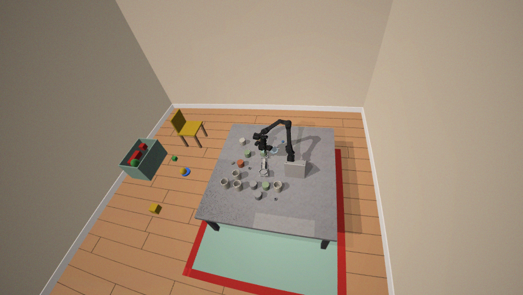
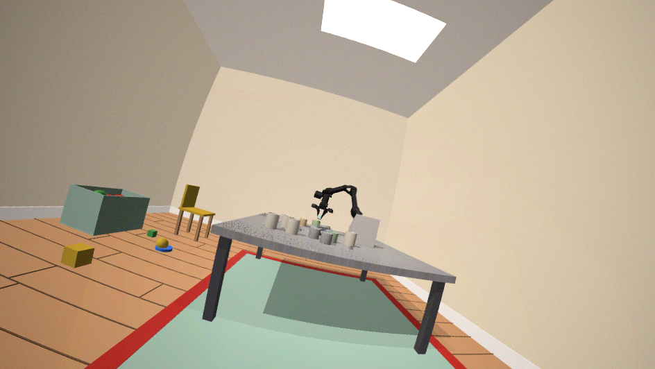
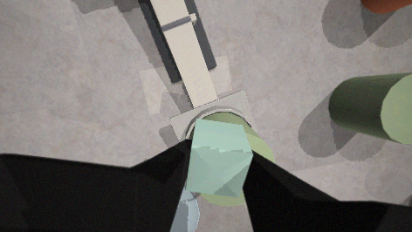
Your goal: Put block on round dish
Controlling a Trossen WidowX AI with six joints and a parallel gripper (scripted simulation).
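My gripper tip is 7 cm past the pale blue round dish, 13 cm to the left of it and 12 cm above it. Round my gripper tip: pale mint block (1 cm above); orange cup (23 cm ahead, 12 cm to the left, 8 cm below).
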